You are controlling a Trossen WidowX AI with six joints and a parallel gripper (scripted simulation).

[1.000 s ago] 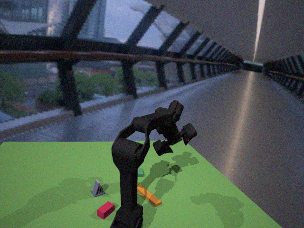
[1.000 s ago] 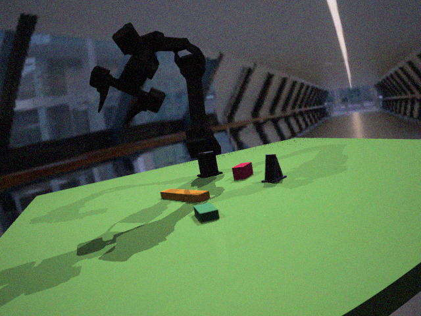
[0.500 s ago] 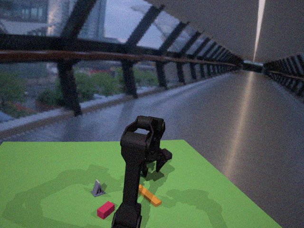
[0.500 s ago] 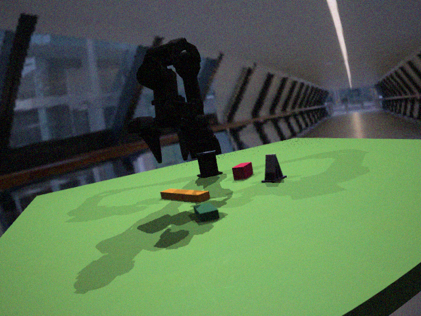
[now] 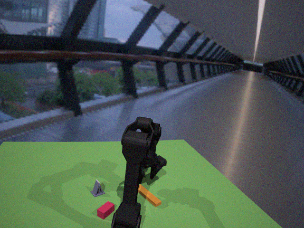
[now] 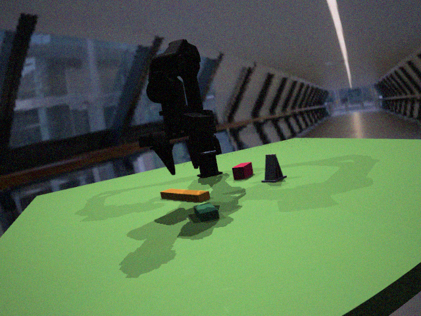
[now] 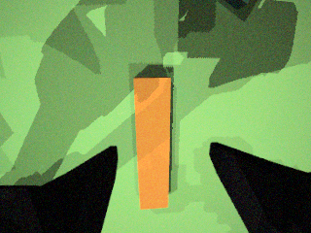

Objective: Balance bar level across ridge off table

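The orange bar lies 6 cm below my gripper tip, 3 cm behind it and 1 cm to the right of it. From my gripper tip the other things lie so: red block 19 cm to the left, 11 cm behind, 5 cm below; teal block 17 cm ahead, 6 cm below, 2 cm to the right.
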